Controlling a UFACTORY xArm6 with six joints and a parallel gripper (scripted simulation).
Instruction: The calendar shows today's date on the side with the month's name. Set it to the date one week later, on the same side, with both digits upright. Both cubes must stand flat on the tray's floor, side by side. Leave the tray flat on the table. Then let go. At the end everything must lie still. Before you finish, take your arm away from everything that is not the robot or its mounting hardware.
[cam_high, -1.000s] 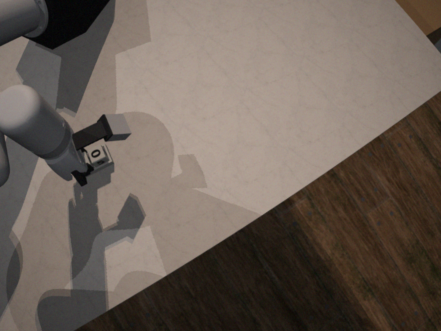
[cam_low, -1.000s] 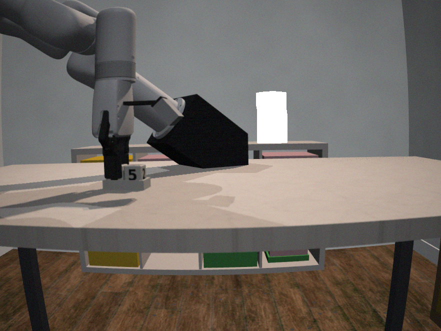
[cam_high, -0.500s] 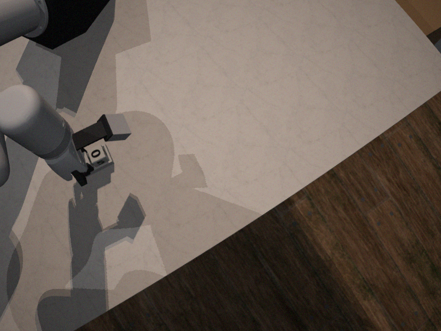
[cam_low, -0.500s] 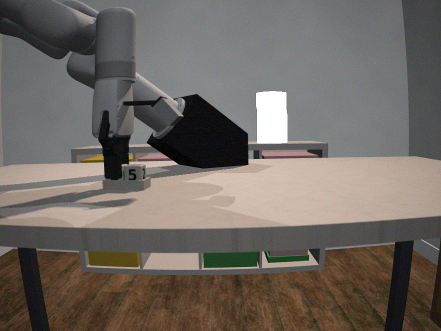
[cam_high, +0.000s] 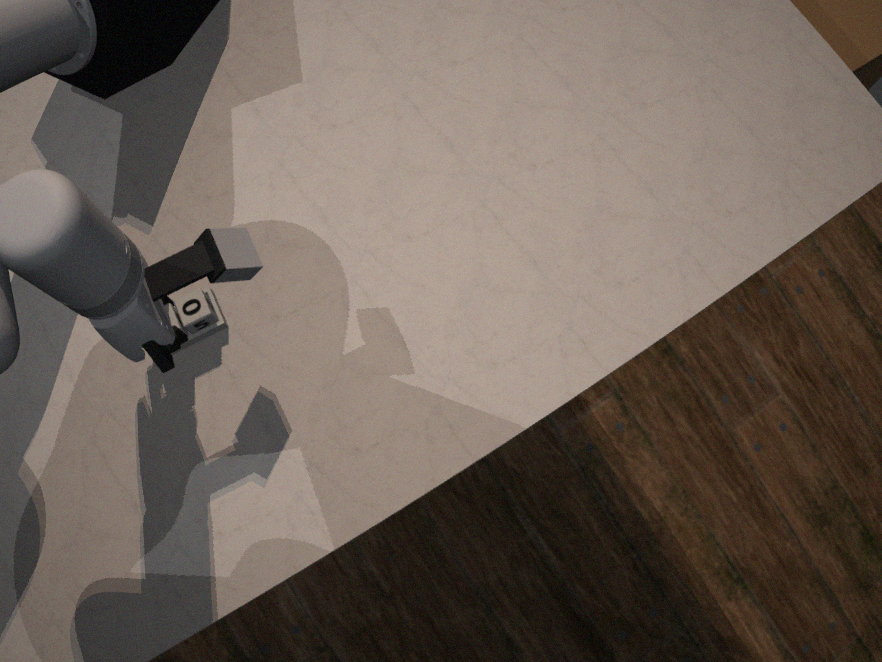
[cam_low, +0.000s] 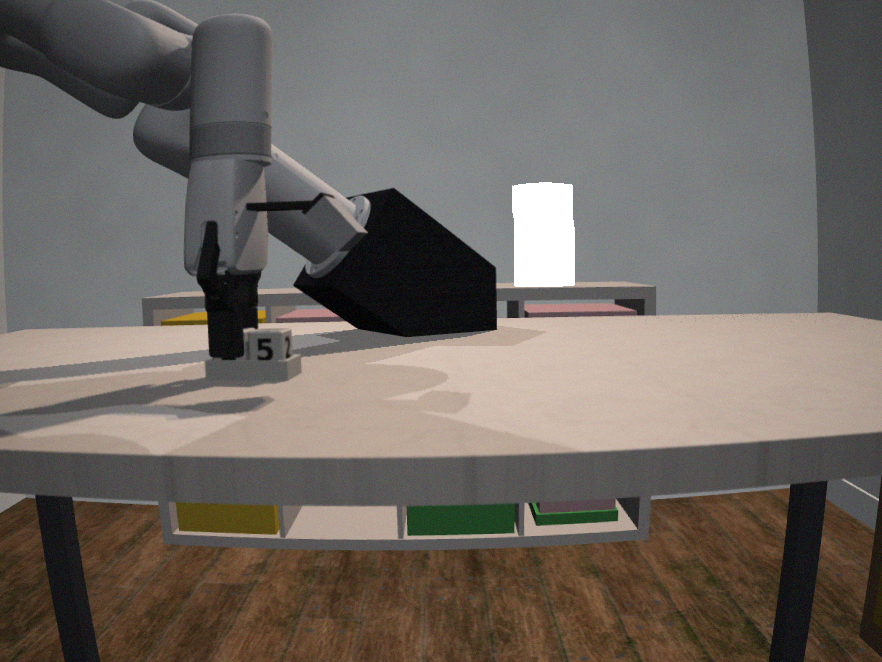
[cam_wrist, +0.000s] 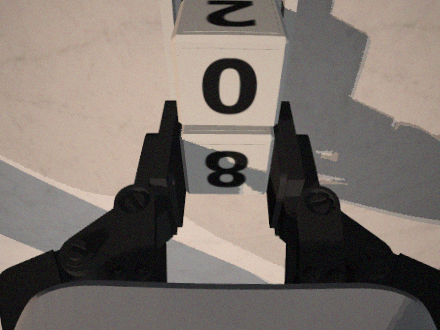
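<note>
The white cube is 10 mm below my hand. From my hand the other things lie so: grey tray (10 mm ahead, 20 mm to the left, 30 mm below).
</note>
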